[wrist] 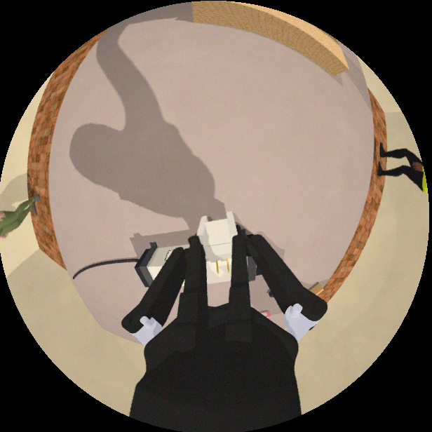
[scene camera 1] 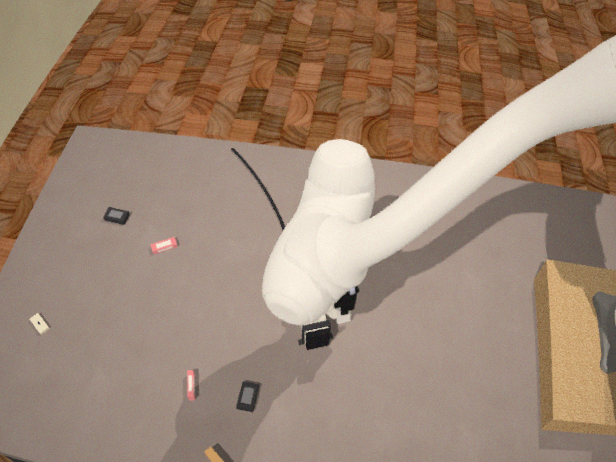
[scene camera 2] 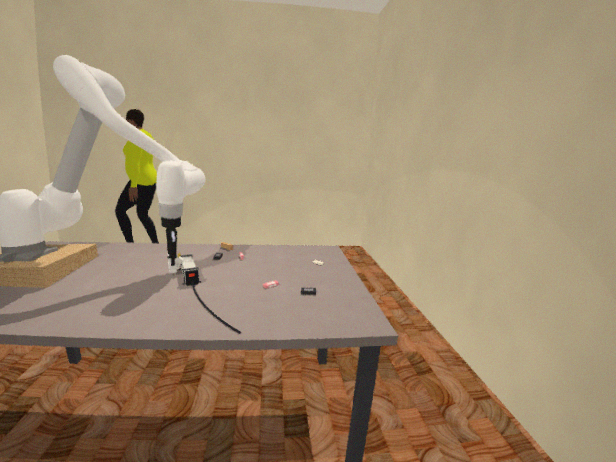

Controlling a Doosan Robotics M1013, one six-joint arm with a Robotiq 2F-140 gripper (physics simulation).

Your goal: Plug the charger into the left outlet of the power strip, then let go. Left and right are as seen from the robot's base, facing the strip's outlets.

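Frame: origin at the arm's base, x ahead, y left, z up, level; millimetres.
Where they show: gripper, between the fingertips: [scene camera 1: 340,313] [scene camera 2: 172,270]; arm's base, origin of its link: [scene camera 2: 25,255].
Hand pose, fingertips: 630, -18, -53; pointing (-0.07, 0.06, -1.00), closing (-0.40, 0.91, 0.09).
Observation:
Each offset is from my fingertips to the centre of the thing, as dx, dy, dz. "pt": to the spot under its first point.
The white charger [wrist: 218,234] [scene camera 2: 173,266] [scene camera 1: 343,317] is held between the fingers of my gripper [wrist: 218,221] [scene camera 2: 172,259], which is shut on it. Its two gold prongs show bare in the wrist view, pointing toward the power strip {+73, -18, +15} [wrist: 161,259] [scene camera 2: 188,262] [scene camera 1: 317,336]. The strip has a white body and black ends and lies on the table beside the charger. The fingers cover part of the strip in the wrist view, and the arm hides most of it in scene camera 1. I cannot tell which outlet the prongs line up with.
A black cable {pt +223, -334, -9} [scene camera 1: 260,183] [scene camera 2: 215,314] [wrist: 102,262] runs from the strip. Black blocks {+549, -190, -8} [scene camera 1: 116,215] {+159, +203, -8} [scene camera 1: 248,395], red blocks {+410, -123, -10} [scene camera 1: 164,245] {+273, +197, -5} [scene camera 1: 191,384] and a cream piece {+638, +118, -11} [scene camera 1: 39,323] lie on the table. A wooden base [scene camera 1: 575,350] [wrist: 280,30] carries the arm. A person [scene camera 2: 140,165] stands behind the table.

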